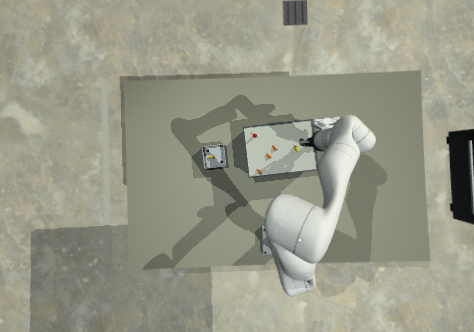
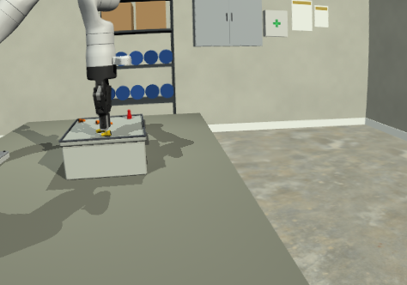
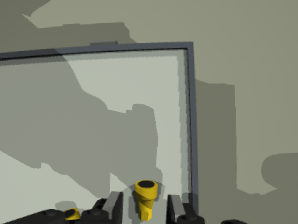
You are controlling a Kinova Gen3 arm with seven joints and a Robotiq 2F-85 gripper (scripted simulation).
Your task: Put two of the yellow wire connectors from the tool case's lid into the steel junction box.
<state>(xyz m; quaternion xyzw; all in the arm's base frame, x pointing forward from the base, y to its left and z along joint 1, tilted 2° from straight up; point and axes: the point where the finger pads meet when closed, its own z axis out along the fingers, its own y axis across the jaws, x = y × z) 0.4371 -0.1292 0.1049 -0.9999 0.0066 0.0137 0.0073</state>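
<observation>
The steel junction box lies 410 mm to the left of my hand, 140 mm below it and 40 mm behind it. From my hand the other things lie so: tool case: 110 mm to the left, 70 mm below, 10 mm behind; red connector: 220 mm to the left, 40 mm ahead, 30 mm below.
</observation>
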